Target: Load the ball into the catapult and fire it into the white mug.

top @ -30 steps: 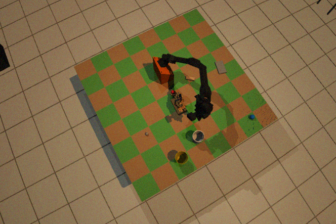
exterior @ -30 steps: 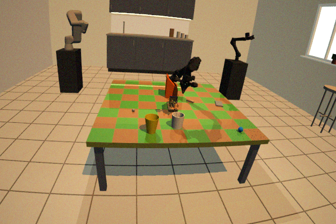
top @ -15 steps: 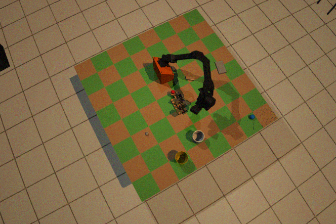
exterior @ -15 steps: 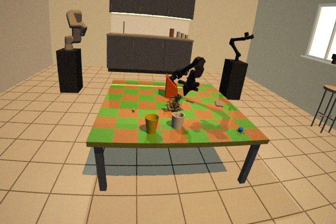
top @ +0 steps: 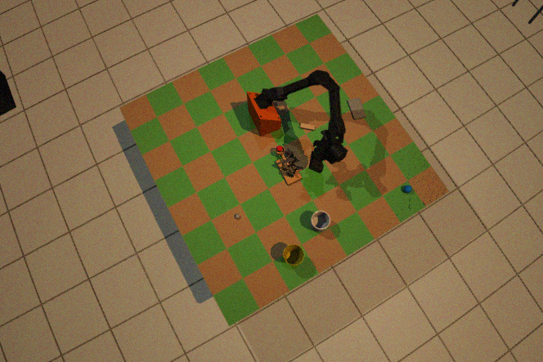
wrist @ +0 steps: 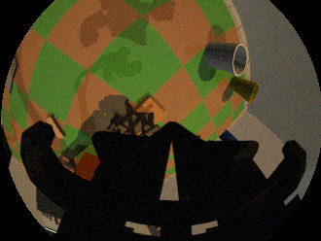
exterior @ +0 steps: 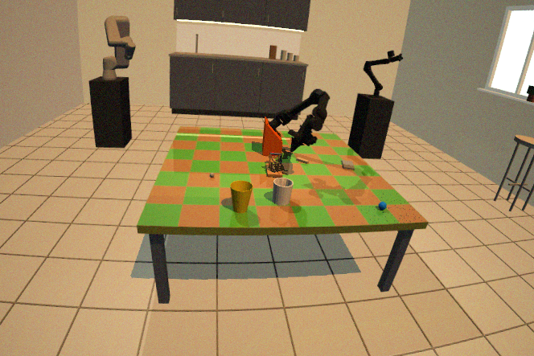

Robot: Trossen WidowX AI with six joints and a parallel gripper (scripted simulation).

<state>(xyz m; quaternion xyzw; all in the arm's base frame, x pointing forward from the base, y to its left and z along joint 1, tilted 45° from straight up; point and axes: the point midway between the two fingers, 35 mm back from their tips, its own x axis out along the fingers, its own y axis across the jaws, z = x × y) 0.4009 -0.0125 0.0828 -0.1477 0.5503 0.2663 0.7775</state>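
Now: the red ball 190 mm behind my gripper tip, 100 mm below it and 50 mm to the right of it. Round my gripper tip: white mug (230 mm ahead, 130 mm below, 80 mm to the right); wooden catapult (120 mm behind, 100 mm below, 40 mm to the right); wooden block (240 mm behind, 150 mm to the left, 150 mm below).
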